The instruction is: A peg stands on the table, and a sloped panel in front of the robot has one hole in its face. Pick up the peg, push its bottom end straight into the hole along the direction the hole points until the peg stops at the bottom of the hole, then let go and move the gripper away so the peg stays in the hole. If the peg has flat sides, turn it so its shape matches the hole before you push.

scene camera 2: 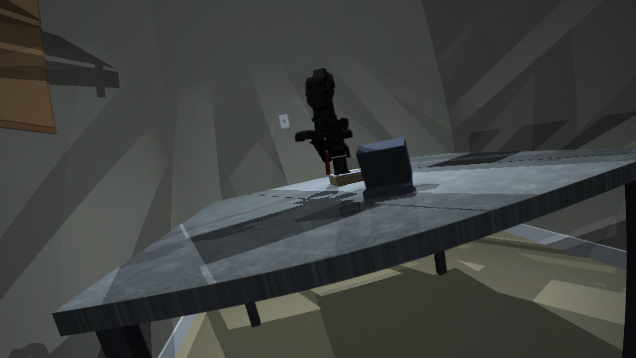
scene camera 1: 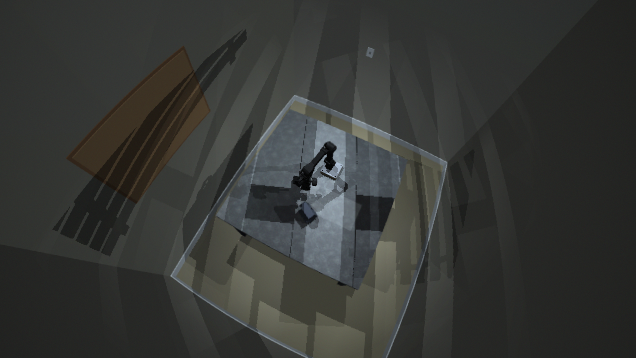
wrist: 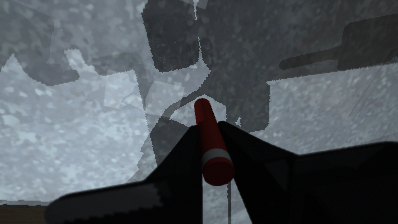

Scene:
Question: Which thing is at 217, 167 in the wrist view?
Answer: A peg.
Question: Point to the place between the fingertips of the gripper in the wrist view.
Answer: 208, 129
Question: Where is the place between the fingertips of the gripper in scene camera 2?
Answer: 327, 162

